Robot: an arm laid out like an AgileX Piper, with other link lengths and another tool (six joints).
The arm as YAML. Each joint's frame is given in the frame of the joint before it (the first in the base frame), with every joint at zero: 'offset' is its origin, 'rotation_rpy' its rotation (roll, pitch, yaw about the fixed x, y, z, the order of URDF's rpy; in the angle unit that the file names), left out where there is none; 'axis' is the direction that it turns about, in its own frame. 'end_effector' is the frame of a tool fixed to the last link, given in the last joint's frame.
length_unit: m
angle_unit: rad
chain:
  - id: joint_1
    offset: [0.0, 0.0, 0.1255]
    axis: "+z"
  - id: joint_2
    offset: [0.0, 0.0, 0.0]
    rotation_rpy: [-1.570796, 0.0, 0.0]
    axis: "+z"
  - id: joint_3
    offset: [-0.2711, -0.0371, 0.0]
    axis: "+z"
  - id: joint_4
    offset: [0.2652, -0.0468, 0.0]
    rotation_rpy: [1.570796, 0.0, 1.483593]
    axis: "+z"
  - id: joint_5
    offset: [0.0, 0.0, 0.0]
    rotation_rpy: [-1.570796, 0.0, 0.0]
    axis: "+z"
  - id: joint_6
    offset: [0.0, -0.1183, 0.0]
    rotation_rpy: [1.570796, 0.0, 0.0]
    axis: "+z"
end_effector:
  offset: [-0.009, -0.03, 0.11]
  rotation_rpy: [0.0, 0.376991, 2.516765]
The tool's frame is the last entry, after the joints.
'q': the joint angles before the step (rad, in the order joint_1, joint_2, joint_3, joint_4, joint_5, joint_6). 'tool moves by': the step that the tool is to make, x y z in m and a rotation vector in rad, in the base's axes. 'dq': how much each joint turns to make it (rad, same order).
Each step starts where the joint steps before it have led.
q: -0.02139, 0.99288, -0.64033, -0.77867, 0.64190, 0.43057
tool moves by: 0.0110, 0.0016, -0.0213, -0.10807, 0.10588, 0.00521
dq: 0.08557, 0.12488, 0.00016, -0.17844, 0.07324, 0.13349
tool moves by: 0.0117, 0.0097, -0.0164, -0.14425, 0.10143, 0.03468
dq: 0.10967, 0.12791, -0.00019, -0.15975, 0.10248, 0.10331
